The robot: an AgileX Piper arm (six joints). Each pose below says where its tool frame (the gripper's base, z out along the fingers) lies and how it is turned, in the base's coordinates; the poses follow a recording.
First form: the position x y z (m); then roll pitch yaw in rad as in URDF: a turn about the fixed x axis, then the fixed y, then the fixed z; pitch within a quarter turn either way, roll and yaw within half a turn.
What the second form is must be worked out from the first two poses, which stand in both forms.
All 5 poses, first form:
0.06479, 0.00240, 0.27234, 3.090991, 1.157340, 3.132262
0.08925, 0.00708, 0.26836, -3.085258, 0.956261, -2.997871
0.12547, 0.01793, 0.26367, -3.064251, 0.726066, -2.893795
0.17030, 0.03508, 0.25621, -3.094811, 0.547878, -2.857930
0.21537, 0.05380, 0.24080, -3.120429, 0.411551, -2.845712
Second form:
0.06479, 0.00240, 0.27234, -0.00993, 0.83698, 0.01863, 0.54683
0.08925, 0.00708, 0.26836, -0.05080, 0.88614, 0.00808, 0.46055
0.12547, 0.01793, 0.26367, -0.10182, 0.92866, 0.00799, 0.35659
0.17030, 0.03508, 0.25621, -0.12978, 0.95368, 0.01594, 0.27092
0.21537, 0.05380, 0.24080, -0.14214, 0.96847, 0.01987, 0.20361

